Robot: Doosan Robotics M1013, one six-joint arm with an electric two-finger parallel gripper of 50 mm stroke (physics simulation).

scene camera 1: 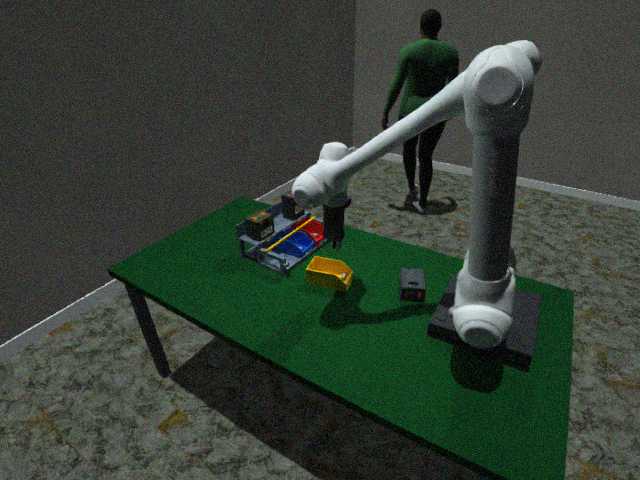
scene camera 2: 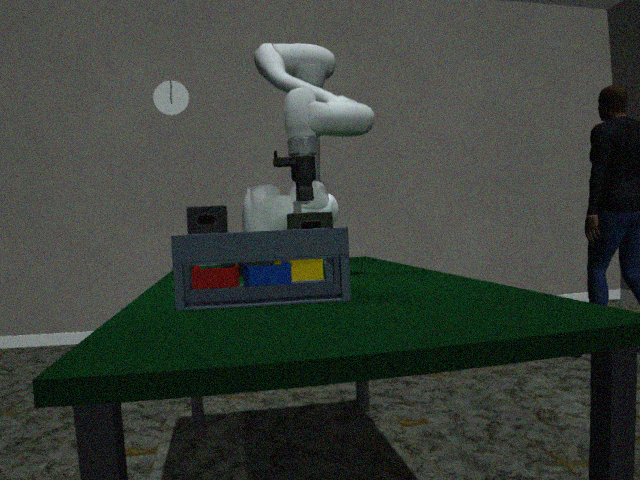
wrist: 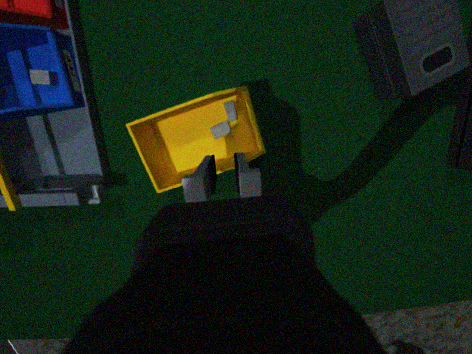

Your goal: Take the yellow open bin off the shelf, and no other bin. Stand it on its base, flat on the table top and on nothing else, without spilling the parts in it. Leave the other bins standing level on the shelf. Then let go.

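Places are measured from the arm's base along level axes (x ahead, y left, z up), in centimetres.
Where they show: gripper, fingertip midpoint: (scene camera 1: 336, 248) (wrist: 225, 166).
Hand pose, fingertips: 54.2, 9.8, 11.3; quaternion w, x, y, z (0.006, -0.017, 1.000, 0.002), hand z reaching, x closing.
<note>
After its pixels a point has its place, as x, y, z.
The yellow open bin (scene camera 1: 323, 276) {57.7, 13.7, -1.0} (scene camera 2: 307, 270) {66.1, 10.8, -2.7} (wrist: 187, 137) {61.2, 8.6, -6.3} stands upright on the green table top (scene camera 1: 268, 320) {63.6, 40.8, -6.6}, in front of the shelf (scene camera 2: 258, 242) {102.7, -3.4, 7.2} (wrist: 75, 145) {80.6, 8.7, -6.0} and apart from it. Two grey parts (wrist: 230, 111) {53.6, 4.8, -4.3} (wrist: 220, 130) {55.4, 7.6, -4.8} lie inside it. My gripper (scene camera 1: 337, 245) {54.3, 9.8, 11.3} (wrist: 225, 166) {54.3, 9.8, 11.3} is partly open and empty, above the bin, with a visible gap to it in the scene camera 1 view; its fingertips are hard to make out in the scene camera 2 view. The blue bin (scene camera 1: 295, 243) {87.4, -5.9, -5.7} (scene camera 2: 267, 273) {93.8, -1.6, -0.4} (wrist: 42, 97) {83.8, 0.7, -5.7} and red bin (scene camera 1: 314, 229) {84.9, -18.5, -3.1} (scene camera 2: 214, 276) {93.6, -13.8, -0.4} (wrist: 30, 7) {82.1, -11.7, -5.7} sit on the shelf and look level.
Two dark boxes (scene camera 1: 258, 224) {91.6, 13.1, 12.2} (scene camera 1: 291, 206) {92.2, -10.3, 11.1} (scene camera 2: 206, 219) {98.2, -14.5, 12.7} (scene camera 2: 310, 220) {99.4, 8.4, 11.4} stand on top of the shelf. A yellow bar (scene camera 1: 289, 235) {85.4, 0.4, 2.5} (wrist: 9, 190) {85.0, 13.6, 2.7} runs along its front. A grey box (scene camera 1: 412, 284) {25.7, 0.1, -0.2} (wrist: 425, 45) {27.7, -2.4, 0.0} stands between the yellow bin and the arm's base. A person (scene camera 1: 429, 72) is beyond the table.
</note>
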